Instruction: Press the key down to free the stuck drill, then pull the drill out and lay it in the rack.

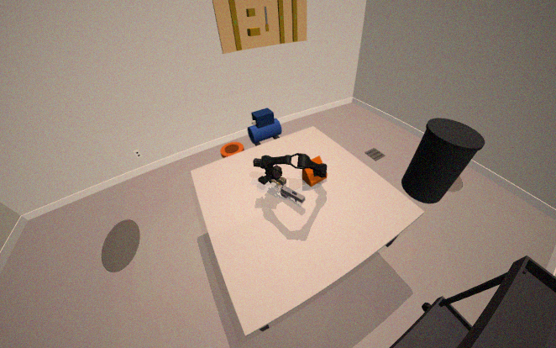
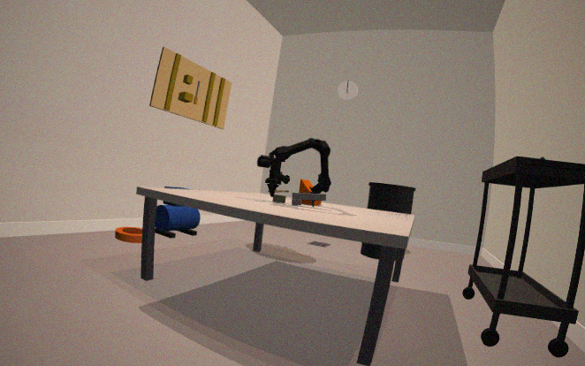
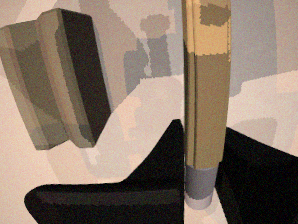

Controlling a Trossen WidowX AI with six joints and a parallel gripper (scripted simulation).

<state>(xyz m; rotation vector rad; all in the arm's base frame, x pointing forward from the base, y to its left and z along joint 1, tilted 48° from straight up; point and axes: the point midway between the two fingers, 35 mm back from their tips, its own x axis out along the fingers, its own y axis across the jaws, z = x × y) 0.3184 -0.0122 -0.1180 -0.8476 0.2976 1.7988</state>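
The drill lies 4 cm above my gripper tip, 3 cm to the left of it and 2 cm behind it. Also, from my gripper tip: grey rack 8 cm behind, 1 cm below; grey block 18 cm to the left, 8 cm behind, 2 cm above.
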